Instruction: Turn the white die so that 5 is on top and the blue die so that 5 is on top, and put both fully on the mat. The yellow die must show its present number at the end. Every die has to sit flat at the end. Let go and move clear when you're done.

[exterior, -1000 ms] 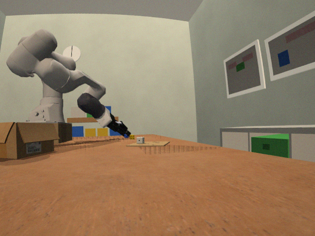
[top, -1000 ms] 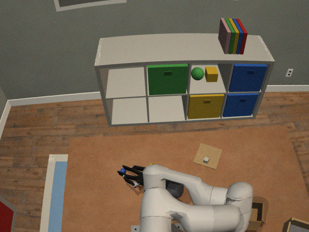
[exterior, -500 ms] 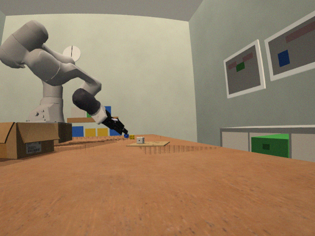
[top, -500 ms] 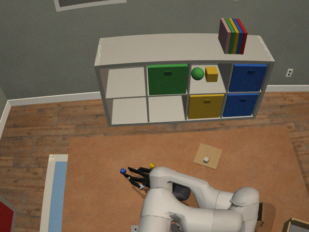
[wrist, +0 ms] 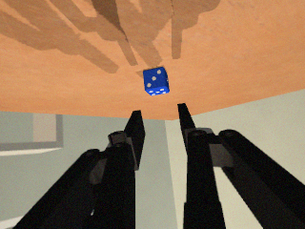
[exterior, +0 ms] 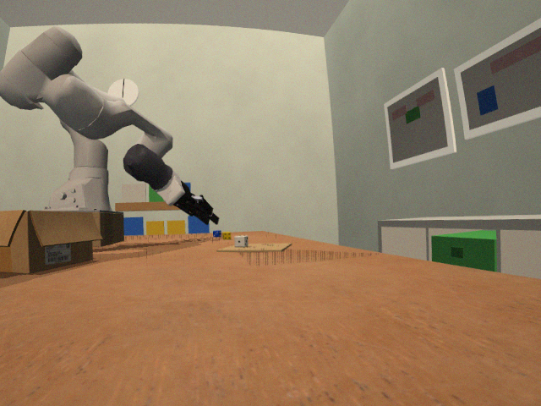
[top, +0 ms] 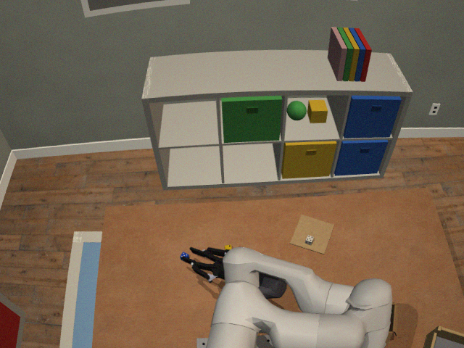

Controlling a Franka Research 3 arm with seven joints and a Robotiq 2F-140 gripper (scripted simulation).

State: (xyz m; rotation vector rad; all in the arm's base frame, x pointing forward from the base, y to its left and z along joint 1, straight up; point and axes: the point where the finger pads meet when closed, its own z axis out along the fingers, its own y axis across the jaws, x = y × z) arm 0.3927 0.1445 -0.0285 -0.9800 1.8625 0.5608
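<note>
The blue die lies 60 mm below my hand, 40 mm to the left of it and 30 mm ahead of it. Also, from my hand: tan mat: 440 mm to the right, 120 mm ahead, 70 mm below; then yellow die: 120 mm to the right, 60 mm below, 60 mm ahead; then white die: 420 mm to the right, 90 mm ahead, 60 mm below.
</note>
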